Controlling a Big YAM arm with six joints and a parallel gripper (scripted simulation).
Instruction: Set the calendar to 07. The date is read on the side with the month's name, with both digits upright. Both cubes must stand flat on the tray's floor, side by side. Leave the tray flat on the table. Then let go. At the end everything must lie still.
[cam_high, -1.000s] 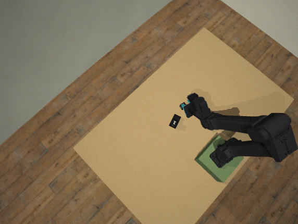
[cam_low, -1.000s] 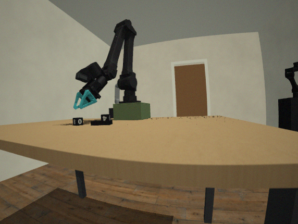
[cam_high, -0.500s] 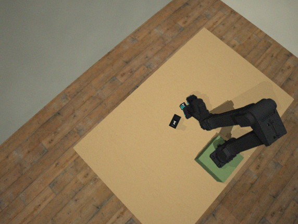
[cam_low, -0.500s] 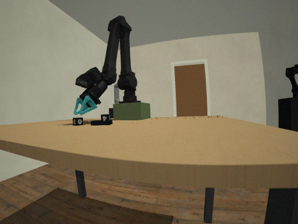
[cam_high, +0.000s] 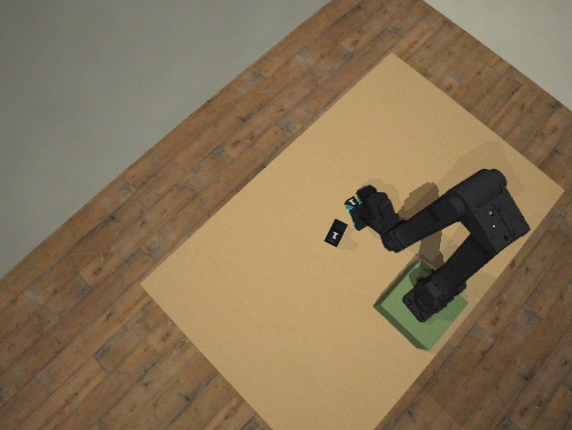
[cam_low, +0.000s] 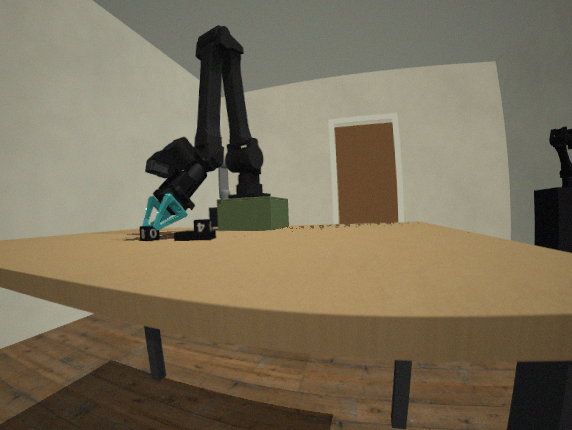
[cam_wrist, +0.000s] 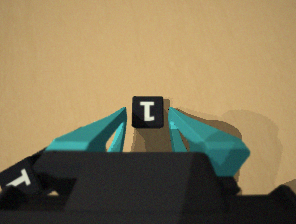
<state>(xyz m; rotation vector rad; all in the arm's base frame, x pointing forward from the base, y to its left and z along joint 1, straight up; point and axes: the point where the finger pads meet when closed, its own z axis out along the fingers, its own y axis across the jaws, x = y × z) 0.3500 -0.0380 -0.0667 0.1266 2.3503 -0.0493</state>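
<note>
The digit cube is 20 mm below my hand and 10 mm ahead of it. Round my hand: black calendar tray 100 mm to the left, 40 mm behind, 20 mm below.
</note>
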